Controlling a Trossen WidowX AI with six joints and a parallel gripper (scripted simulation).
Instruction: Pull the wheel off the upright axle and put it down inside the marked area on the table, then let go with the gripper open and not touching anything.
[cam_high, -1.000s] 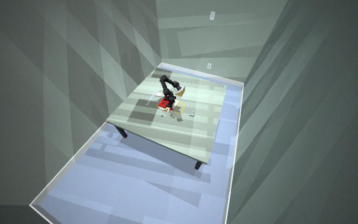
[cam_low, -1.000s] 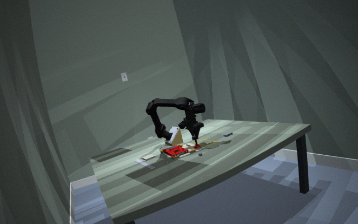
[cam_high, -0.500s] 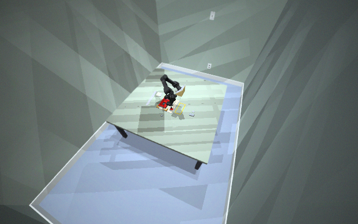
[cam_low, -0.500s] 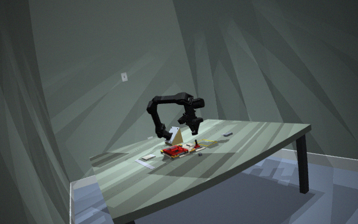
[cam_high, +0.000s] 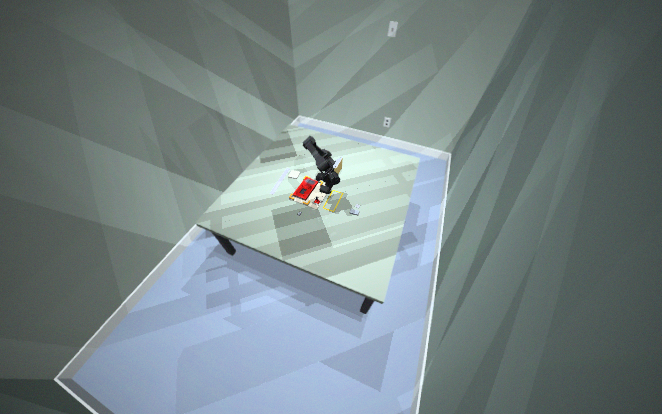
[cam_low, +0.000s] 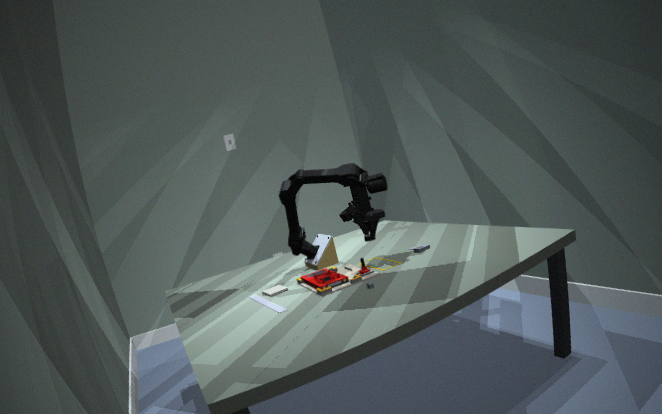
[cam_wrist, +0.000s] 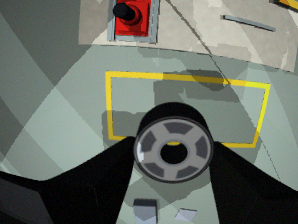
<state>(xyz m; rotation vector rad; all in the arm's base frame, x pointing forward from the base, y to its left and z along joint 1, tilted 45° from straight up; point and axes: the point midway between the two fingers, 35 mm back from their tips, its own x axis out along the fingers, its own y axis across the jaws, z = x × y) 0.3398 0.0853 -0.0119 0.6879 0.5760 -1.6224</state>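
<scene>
Now: the upright axle 30 mm ahead of my gripper tip, 80 mm to the right of it and 80 mm below it. Round my gripper tip: dark wheel right at my gripper tip; then flat grey strip 90 mm behind, 420 mm to the right, 110 mm below; then grey block 50 mm ahead, 200 mm to the left, 110 mm below.
</scene>
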